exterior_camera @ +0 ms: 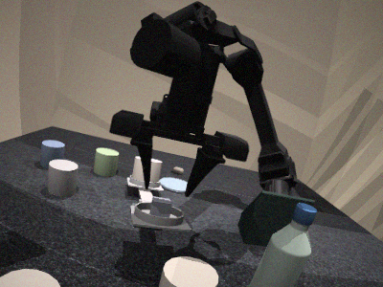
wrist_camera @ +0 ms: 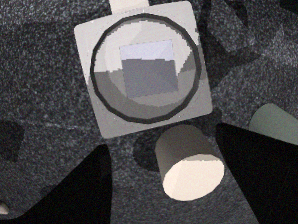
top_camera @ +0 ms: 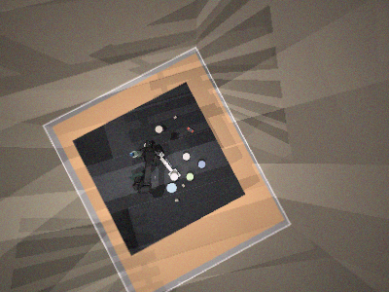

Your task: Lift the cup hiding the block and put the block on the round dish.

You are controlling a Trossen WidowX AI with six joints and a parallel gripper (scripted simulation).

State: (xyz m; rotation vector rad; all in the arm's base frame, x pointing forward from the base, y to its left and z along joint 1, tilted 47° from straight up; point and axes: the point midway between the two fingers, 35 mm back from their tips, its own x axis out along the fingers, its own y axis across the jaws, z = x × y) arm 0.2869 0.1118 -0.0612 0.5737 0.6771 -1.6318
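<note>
Now: gripper tip 30 mm to the left of the grey block and 40 mm above it. Also, from my gripper tip: white balance (20 mm ahead, 150 mm to the right, 110 mm below); then white balance beam (10 mm ahead, 150 mm to the right, 90 mm below); then round pale blue dish (80 mm behind, 380 mm to the right, 130 mm below).
</note>
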